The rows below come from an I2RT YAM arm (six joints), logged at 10 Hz.
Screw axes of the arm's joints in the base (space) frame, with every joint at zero. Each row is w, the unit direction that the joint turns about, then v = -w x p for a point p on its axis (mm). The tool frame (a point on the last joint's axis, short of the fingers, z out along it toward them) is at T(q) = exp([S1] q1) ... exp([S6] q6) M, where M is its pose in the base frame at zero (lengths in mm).
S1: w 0 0 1 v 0 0 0
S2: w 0 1 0 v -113.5 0 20
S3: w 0 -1 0 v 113.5 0 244
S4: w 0 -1 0 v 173.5 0 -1
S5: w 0 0 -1 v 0 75 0
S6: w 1 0 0 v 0 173.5 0
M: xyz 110.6 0 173.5 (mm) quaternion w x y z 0.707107 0 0.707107 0
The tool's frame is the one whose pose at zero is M.
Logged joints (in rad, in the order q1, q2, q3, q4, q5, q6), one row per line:
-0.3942 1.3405 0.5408 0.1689 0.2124 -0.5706
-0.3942 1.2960 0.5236 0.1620 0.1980 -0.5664
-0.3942 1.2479 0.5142 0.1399 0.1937 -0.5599
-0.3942 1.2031 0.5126 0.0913 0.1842 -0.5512
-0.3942 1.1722 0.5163 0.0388 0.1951 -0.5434
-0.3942 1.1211 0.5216 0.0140 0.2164 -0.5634
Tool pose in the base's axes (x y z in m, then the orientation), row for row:
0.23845 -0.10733 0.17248 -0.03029 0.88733 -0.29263 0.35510
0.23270 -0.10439 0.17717 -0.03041 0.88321 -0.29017 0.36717
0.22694 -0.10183 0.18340 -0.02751 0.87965 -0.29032 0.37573
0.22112 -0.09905 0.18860 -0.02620 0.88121 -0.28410 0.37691
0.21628 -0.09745 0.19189 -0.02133 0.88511 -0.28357 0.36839
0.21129 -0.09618 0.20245 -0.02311 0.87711 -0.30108 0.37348
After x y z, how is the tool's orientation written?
As a quaternion, x y z w.
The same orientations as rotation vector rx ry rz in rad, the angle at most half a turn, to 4 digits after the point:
-0.0783 2.2928 -0.7561
-0.0781 2.2691 -0.7455
-0.0704 2.2508 -0.7428
-0.0670 2.2535 -0.7265
-0.0548 2.2726 -0.7281
-0.0592 2.2467 -0.7712

